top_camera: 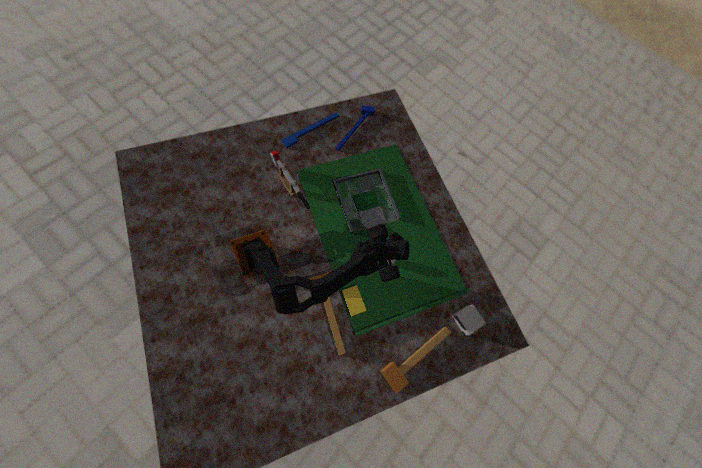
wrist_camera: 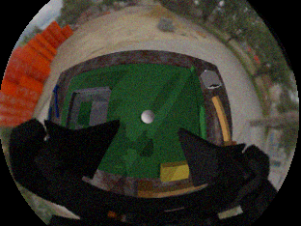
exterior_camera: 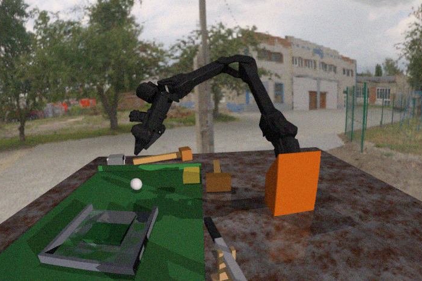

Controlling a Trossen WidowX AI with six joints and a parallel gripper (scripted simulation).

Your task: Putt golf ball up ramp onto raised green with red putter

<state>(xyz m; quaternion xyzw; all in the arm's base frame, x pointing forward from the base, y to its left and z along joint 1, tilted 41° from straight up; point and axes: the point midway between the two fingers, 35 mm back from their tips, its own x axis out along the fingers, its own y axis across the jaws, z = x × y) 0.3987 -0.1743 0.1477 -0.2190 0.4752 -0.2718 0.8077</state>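
Now: the yellow block 170 mm behind my gripper tip, 70 mm to the right of it and 120 mm below it. The rest, counted from my gripper tip: white golf ball: 30 mm ahead, 110 mm below; then white cube: 180 mm ahead, 330 mm to the right, 120 mm below; then green mat: 60 mm ahead, 140 mm to the left, 140 mm below.
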